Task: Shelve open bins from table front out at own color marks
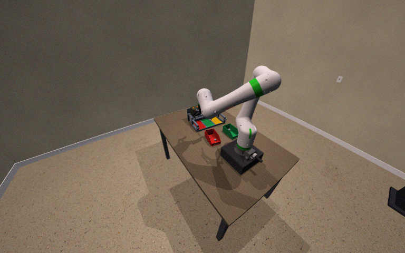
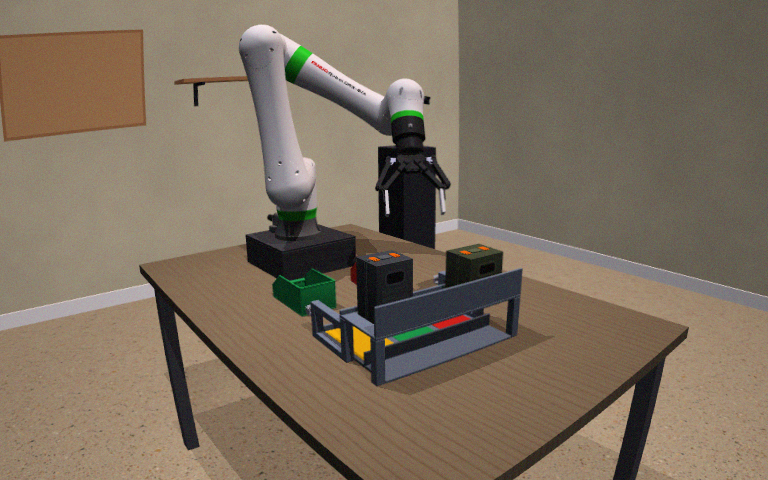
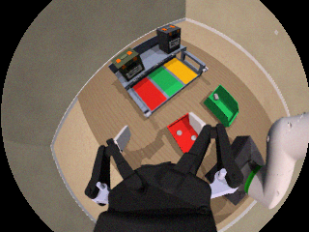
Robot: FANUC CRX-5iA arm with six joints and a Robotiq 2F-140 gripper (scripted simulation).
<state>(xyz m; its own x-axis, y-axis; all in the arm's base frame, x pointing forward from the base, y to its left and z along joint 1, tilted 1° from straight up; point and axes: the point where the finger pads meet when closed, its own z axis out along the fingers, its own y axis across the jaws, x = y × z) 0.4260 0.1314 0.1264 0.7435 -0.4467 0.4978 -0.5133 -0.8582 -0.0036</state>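
Now: the red bin 90 mm behind my hand, 50 mm to the right of it and 190 mm below it. Also, from my hand: green bin: 110 mm behind, 280 mm to the right, 190 mm below; then olive box: 290 mm ahead, 70 mm to the right, 80 mm below; then black box: 280 mm ahead, 310 mm to the right, 60 mm below.
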